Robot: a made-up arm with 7 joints.
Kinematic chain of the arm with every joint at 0, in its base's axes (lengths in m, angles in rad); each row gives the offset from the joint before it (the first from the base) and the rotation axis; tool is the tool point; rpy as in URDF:
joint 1: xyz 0 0 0.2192 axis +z
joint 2: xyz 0 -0.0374 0.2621 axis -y
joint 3: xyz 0 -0.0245 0.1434 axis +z
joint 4: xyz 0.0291 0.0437 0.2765 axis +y
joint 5: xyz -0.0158 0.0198 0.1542 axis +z
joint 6: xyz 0 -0.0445 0.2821 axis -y
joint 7: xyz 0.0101 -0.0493 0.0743 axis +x
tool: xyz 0 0 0 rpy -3.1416 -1.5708 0
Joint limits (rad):
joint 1: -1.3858..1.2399
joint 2: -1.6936..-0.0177
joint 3: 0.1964..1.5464
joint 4: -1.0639..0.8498
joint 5: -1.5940..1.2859
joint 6: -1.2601..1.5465
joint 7: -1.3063..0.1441
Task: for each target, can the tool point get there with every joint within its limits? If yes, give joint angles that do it. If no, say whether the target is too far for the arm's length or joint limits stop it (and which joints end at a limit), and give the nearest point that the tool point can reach.
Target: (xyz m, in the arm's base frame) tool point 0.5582 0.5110 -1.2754
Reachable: no: too far | nearest point 0.4766 0.4363 -0.0474 | short by 1.233 m
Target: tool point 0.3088 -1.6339 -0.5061
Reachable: no: too far | nearest point 0.1643 -0.8197 0.1046 | short by 1.028 m
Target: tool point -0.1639 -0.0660 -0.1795
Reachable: no: joint limits stop it (at a limit: joint 1, joint 2, joint 3, joint 4, joint 6) | nearest point 0.1419 -0.5752 -0.0117 | short by 0.617 m
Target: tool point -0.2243 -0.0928 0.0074
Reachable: no: joint limits stop it (at a limit: joint 1, joint 2, joint 3, joint 4, joint 6) | nearest point 0.1292 -0.5834 -0.0102 | short by 0.605 m
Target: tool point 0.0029 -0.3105 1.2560
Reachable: yes | joints 0.0709 -0.3051 0.6597 -0.8736 0.6088 0.8695 -0.0937
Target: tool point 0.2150 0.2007 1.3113
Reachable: yes | joints 0.5129 -0.1921 1.1123 0.3516 0.5727 1.2251 -0.2625
